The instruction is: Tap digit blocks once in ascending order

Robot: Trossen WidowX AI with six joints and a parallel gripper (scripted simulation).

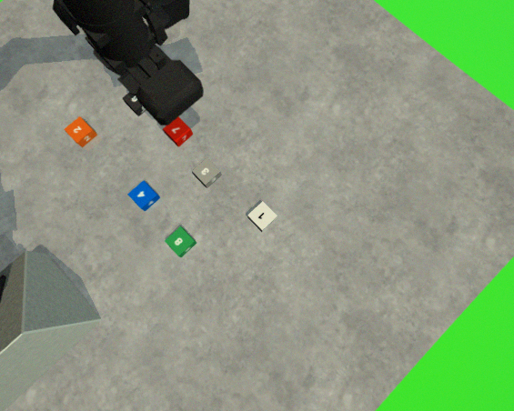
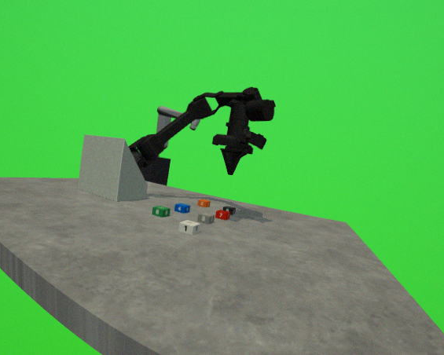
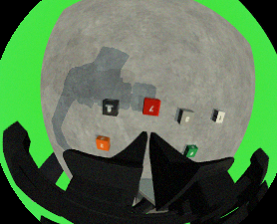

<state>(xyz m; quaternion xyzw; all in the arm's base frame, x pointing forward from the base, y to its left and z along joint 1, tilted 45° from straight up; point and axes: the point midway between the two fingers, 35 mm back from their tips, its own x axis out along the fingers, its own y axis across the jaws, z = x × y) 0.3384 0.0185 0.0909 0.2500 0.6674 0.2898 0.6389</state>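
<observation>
Now: gripper tip 110 mm above the red 7 block and 10 mm to the left of it. The rest, counted from my gripper tip: black block 110 mm below, 70 mm to the left, 10 mm behind; grey block 110 mm below, 100 mm to the right, 10 mm behind; blue 4 block 110 mm below, 100 mm behind, 60 mm to the right.
</observation>
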